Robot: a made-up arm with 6 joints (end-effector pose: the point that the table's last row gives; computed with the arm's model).
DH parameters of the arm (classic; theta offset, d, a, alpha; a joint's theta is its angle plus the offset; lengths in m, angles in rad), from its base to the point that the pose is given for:
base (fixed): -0.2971 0 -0.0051 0
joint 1: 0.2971 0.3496 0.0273 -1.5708
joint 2: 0.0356 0 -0.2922 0
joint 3: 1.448 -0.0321 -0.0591 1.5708
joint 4: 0 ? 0.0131 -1.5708
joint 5: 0 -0.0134 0.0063 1.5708
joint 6: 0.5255 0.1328 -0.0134 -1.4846
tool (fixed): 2.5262 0.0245 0 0
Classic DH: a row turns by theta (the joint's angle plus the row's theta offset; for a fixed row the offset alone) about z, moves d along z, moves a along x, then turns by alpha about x.
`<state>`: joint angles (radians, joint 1 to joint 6).
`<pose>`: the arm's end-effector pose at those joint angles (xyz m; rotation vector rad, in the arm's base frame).
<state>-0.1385 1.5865 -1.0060 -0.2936 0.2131 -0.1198</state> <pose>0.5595 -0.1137 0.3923 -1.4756 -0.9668 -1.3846</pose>
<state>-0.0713 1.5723 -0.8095 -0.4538 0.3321 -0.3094</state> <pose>0.4932 -0.0795 0.2882 -1.6359 -1.0928 -0.8179</pose>
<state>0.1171 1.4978 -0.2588 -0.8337 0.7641 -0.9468</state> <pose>0.2216 -0.0760 0.1322 -1.4113 -1.1713 0.9139</pose>
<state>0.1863 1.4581 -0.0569 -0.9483 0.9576 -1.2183</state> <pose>0.1270 -0.1056 0.1308 -1.0985 -1.0342 1.5058</pose>
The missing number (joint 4, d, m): 0.4519
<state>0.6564 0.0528 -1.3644 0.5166 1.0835 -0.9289</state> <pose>-0.1335 -0.0389 0.8712 0.3627 -1.9576 -1.1002</pose>
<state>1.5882 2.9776 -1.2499 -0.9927 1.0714 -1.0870</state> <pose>0.1283 0.2586 -0.1194 0.4205 1.4653 -2.5802</pose>
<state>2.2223 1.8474 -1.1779 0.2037 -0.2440 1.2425</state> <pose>-0.3425 0.5591 0.3811 -0.5634 0.0679 -0.0640</pose>
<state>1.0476 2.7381 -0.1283 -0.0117 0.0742 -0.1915</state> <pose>-0.0562 -0.1414 0.0729 -1.9271 -0.5377 0.9096</pose>
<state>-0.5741 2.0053 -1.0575 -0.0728 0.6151 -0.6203</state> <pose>0.4059 -0.2955 0.1632 -1.7700 -0.2431 -0.8342</pose>
